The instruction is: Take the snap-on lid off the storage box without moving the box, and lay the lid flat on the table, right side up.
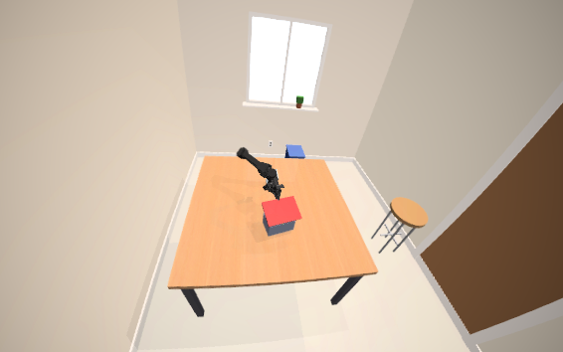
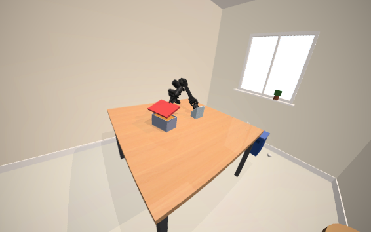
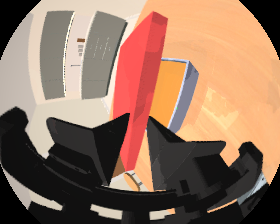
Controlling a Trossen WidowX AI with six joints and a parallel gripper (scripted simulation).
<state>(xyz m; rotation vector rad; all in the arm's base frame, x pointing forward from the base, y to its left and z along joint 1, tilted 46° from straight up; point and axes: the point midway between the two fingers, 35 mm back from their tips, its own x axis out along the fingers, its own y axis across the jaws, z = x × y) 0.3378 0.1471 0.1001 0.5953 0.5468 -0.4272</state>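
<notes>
Right now the red lid is 7 cm ahead of my gripper tip, 3 cm to the left of it and 2 cm below it. From my gripper tip the other things lie so: storage box (15 cm below, 6 cm ahead, 2 cm to the left).
</notes>
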